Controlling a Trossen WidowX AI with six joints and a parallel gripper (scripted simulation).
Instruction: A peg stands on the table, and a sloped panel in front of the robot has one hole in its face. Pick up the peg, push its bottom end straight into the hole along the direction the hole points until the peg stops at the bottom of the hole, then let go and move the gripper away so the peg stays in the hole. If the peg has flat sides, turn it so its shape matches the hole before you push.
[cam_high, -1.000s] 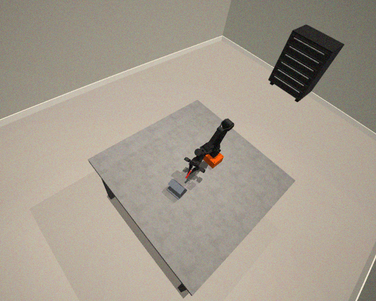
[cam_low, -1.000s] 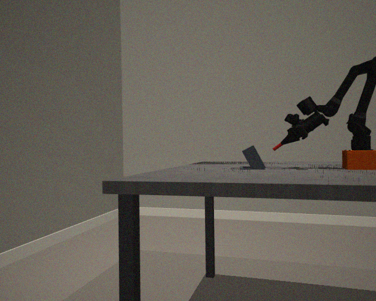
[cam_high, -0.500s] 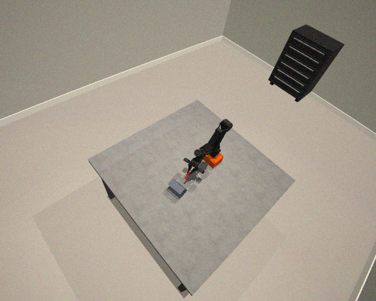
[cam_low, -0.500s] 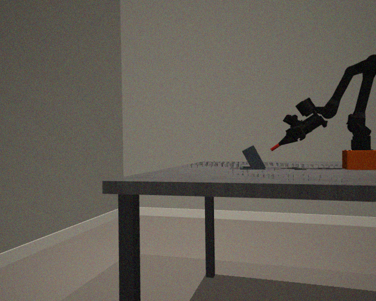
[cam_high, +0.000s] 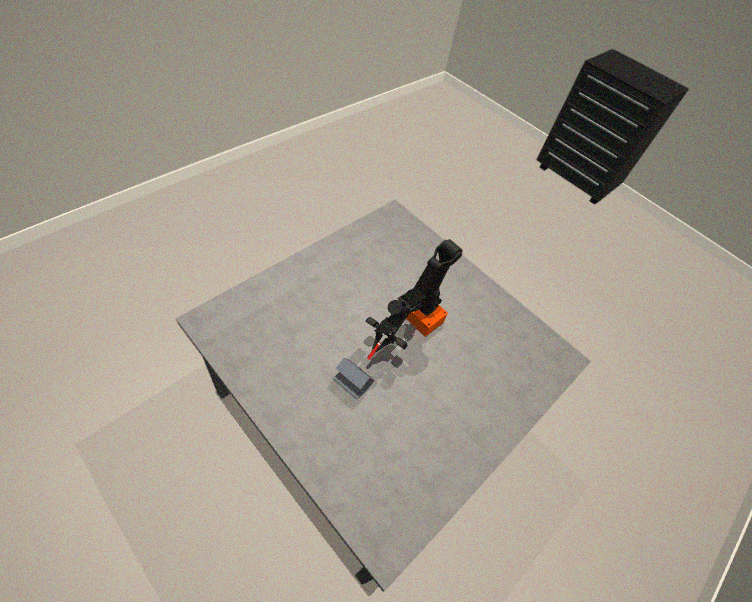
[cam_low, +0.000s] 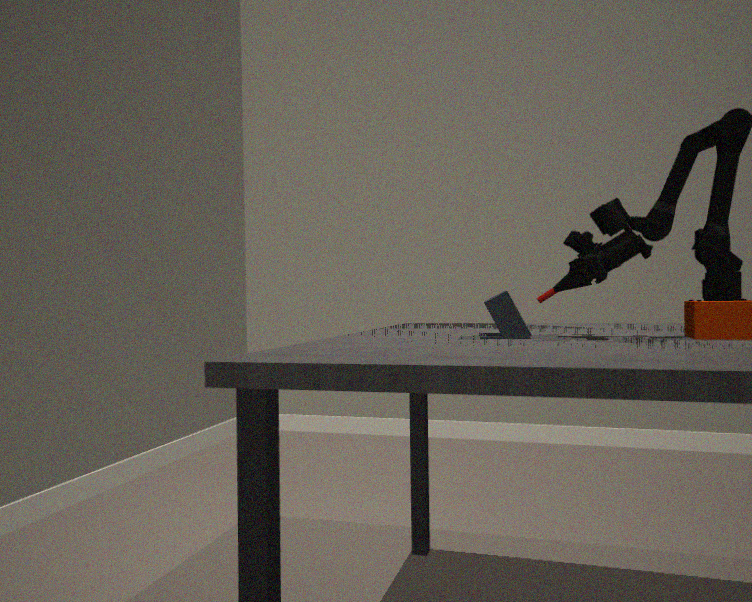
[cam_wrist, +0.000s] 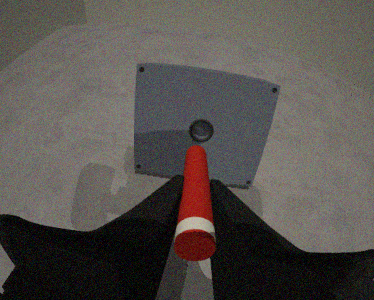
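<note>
Now: gripper tip 10 cm short of the grey-blue sloped panel, 1 cm to the right of it and 6 cm above it. The rest, counted from my gripper tip: round red peg 1 cm behind, 1 cm above.
</note>
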